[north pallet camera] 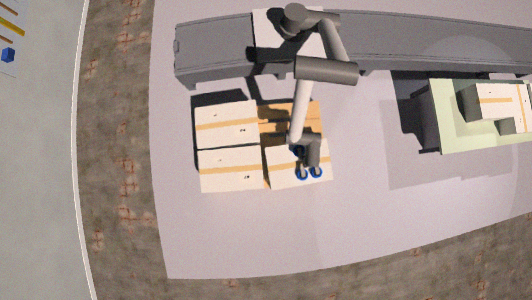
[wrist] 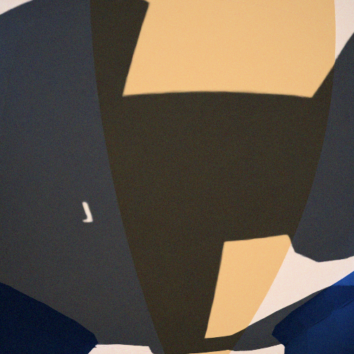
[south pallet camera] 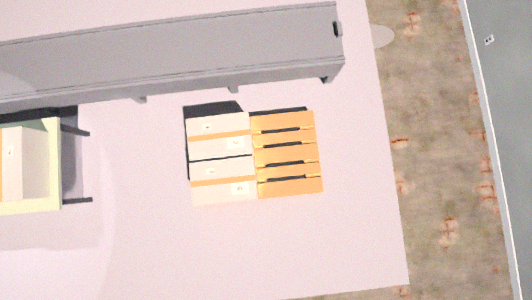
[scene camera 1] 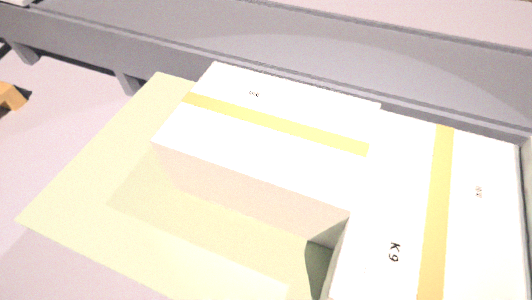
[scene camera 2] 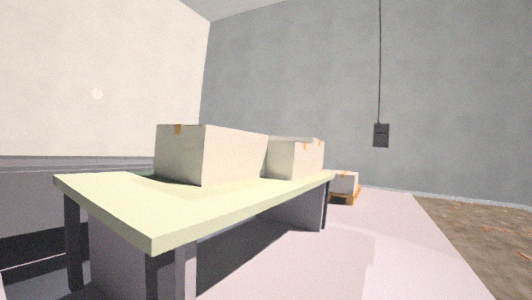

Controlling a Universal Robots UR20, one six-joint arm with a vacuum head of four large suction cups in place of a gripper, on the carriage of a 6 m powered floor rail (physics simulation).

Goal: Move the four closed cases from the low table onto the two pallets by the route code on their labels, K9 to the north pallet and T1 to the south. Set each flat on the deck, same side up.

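Places are measured from the arm's base along level axes (x back, y left, z down), in millimetres.
Where they show: arm's base, link origin: (north pallet camera: pixel 292 31).
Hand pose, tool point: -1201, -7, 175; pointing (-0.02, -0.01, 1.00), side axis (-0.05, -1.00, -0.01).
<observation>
Each offset is from my tool point to the top centre of the thing, as dx, dy, dz. Level surfaces: height alone.
My suction head (north pallet camera: pixel 306 164) holds a taped white case {-15, -68, -28} (north pallet camera: pixel 280 170) by its top over the front right of the north pallet (north pallet camera: pixel 312 107). The case looks level and slightly turned; I cannot tell whether it touches the deck. Its label is mostly hidden by the head; tape (wrist: pixel 230 45) and blue cups (wrist: pixel 320 320) show in the wrist view. On the low table {dz -135} (scene camera 1: pixel 65 200) (scene camera 2: pixel 125 200) (north pallet camera: pixel 442 135) (south pallet camera: pixel 55 170) stand a case (scene camera 1: pixel 260 162) with its route code unseen, a K9 case (scene camera 1: pixel 380 210) and part of another (scene camera 1: pixel 526 165). The south pallet (south pallet camera: pixel 287 155) has bare slats on its right half.
Two cases {+398, -671, -47} (north pallet camera: pixel 227 132) {+0, -671, -40} (north pallet camera: pixel 230 177) stand on the north pallet's left half, beside the held case. Two cases (south pallet camera: pixel 217 145) (south pallet camera: pixel 222 192) stand on the south pallet's left half. The grey floor rail (scene camera 1: pixel 300 40) (north pallet camera: pixel 425 40) (south pallet camera: pixel 175 50) runs behind table and pallets. A pendant box (scene camera 2: pixel 381 135) hangs from a cable.
</observation>
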